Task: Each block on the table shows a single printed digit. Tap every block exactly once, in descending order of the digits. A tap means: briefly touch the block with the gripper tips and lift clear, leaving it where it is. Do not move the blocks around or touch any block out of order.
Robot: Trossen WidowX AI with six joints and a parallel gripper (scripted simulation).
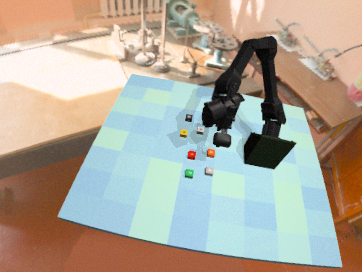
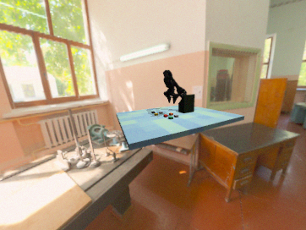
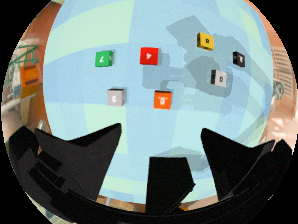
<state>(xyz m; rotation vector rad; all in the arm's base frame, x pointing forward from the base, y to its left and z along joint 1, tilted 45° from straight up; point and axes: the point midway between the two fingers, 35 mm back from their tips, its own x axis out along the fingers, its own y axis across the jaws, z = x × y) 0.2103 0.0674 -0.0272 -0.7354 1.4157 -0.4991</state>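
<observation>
Right now my gripper tip is 18 cm to the left of the black block, 15 cm short of it and 12 cm above it. From my gripper tip the other things lie so: red block (12 cm below, 8 cm ahead, 3 cm to the left); then orange block (12 cm below, 1 cm to the right); then grey block (12 cm below, 9 cm to the left, 1 cm behind).
</observation>
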